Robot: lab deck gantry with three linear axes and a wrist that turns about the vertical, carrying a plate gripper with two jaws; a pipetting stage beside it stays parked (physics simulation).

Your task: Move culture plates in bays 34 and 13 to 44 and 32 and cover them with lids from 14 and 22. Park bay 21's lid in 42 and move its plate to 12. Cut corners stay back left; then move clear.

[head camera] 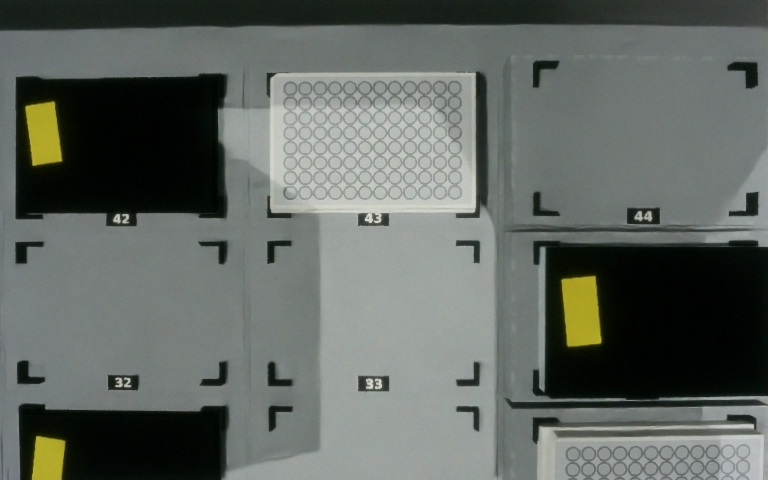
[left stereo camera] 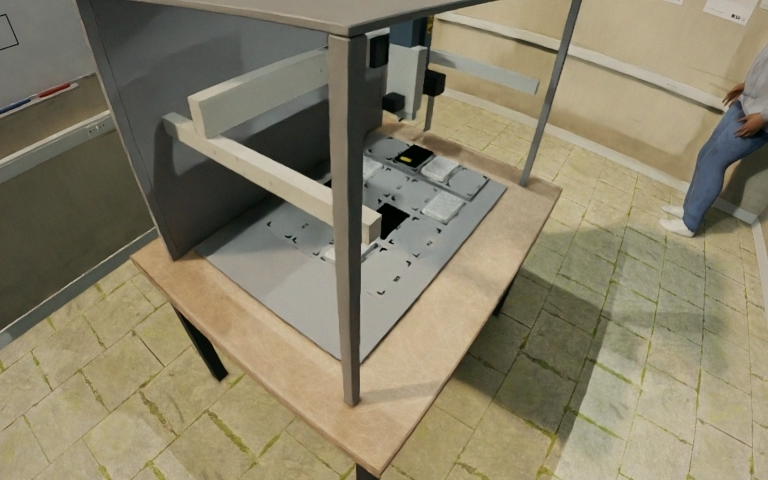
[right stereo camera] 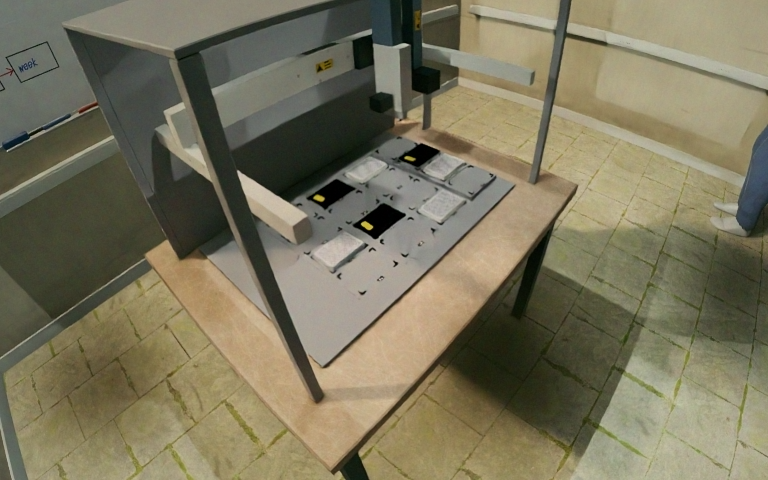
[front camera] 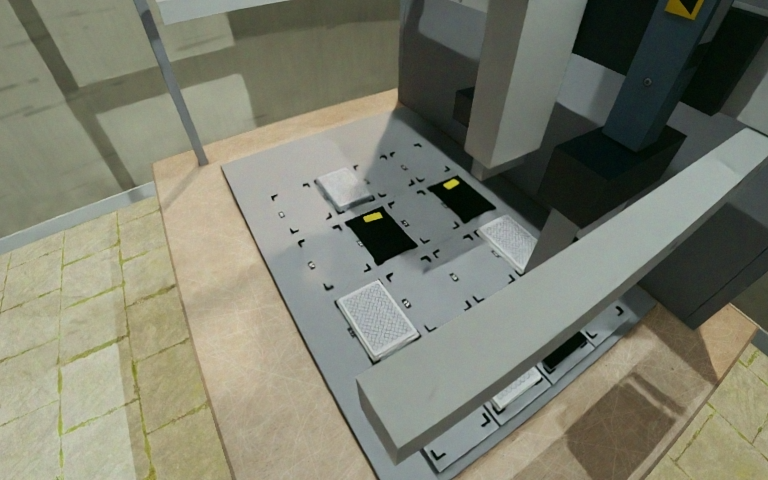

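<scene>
Black-topped pieces with yellow labels lie in bay 34 as a plate with a pale left edge, in bay 42 as a flat piece, and in bay 22 as another flat piece. White welled plates are in bay 13 and bay 21. Bays 44, 32, 12 and 14 are bare. My gripper hangs above the deck, open and empty; one jaw shows in the front view, the other is hidden.
White plates stand in bay 43 and bay 24. The pipetting stage is beside the gripper. A pale rail crosses above the deck.
</scene>
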